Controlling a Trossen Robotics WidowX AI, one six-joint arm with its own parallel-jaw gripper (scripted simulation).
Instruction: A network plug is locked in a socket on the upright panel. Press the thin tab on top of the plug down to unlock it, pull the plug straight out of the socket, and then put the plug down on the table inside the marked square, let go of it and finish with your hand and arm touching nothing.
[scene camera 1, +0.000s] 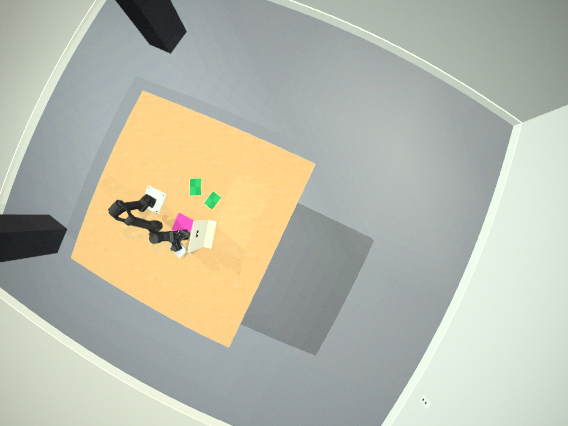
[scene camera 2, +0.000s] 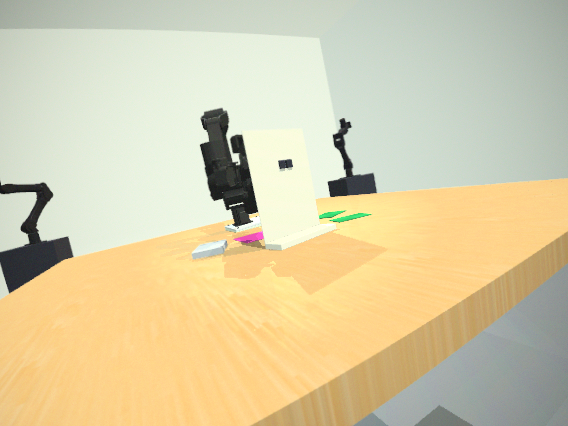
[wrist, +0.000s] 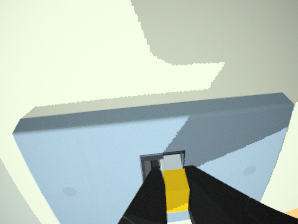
Observation:
I see my gripper (wrist: 171, 177), a network plug (wrist: 177, 190) and a cream upright panel (wrist: 97, 97).

